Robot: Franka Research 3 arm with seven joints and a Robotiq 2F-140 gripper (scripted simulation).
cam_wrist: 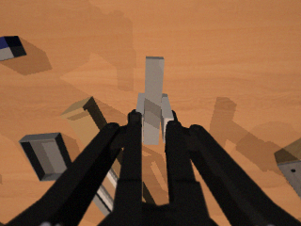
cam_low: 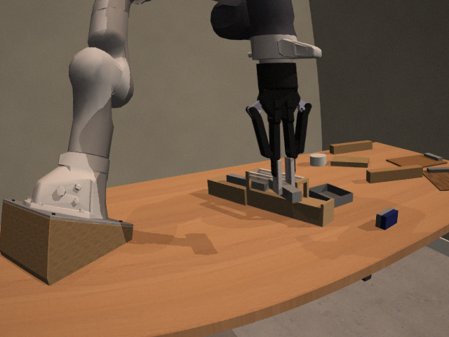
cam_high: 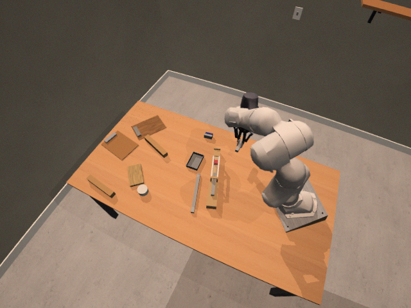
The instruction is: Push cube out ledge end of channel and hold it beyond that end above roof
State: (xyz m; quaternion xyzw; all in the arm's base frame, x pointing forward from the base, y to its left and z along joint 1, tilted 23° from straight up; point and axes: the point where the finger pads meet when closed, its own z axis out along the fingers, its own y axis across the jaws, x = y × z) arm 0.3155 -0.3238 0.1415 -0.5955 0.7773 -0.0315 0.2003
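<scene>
Now: hand 180 mm to the right of the channel, 120 mm short of it and 90 mm above it. Round my hand: red cube: 130 mm to the left, 120 mm ahead, 90 mm below; then grey tray: 270 mm ahead, 140 mm below, 130 mm to the left; then short grey bar: 30 mm below.
</scene>
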